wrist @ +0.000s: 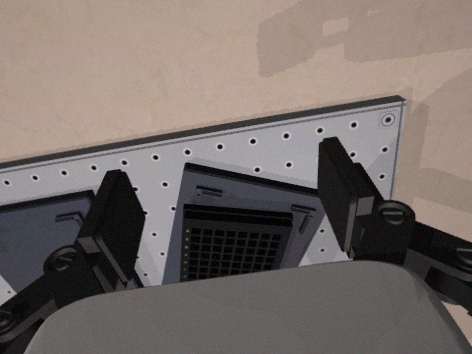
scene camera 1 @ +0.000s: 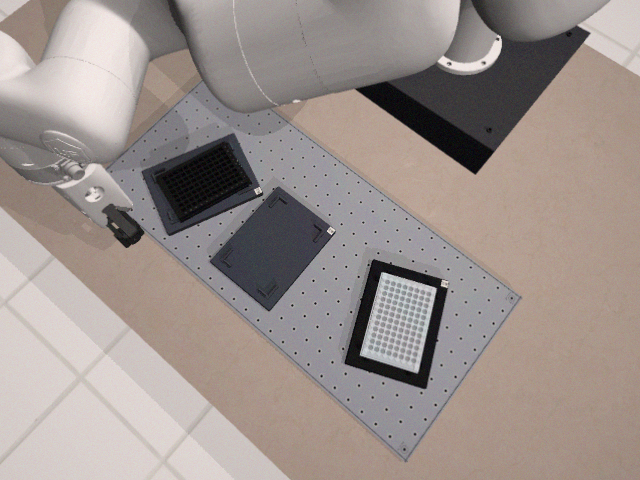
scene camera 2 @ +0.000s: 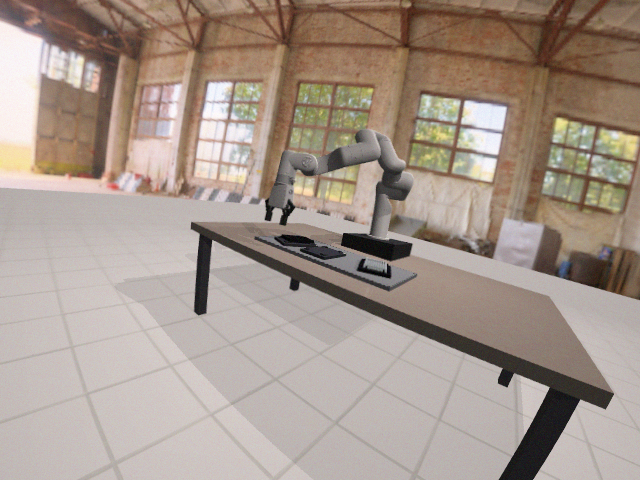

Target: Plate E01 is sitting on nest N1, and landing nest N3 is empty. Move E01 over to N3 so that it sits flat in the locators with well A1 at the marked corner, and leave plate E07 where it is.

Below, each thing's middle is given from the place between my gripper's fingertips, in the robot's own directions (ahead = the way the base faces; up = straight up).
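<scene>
My hand is 13 cm past the black well plate [scene camera 1: 197, 184], 5 cm to the right of it and 7 cm above it. As for the black nest [scene camera 1: 353, 358], it's 42 cm to the left of my hand, 9 cm behind it and 8 cm below it. The white well plate [scene camera 1: 396, 332] is 42 cm to the left of my hand as well, 9 cm behind it and 7 cm below it.
</scene>
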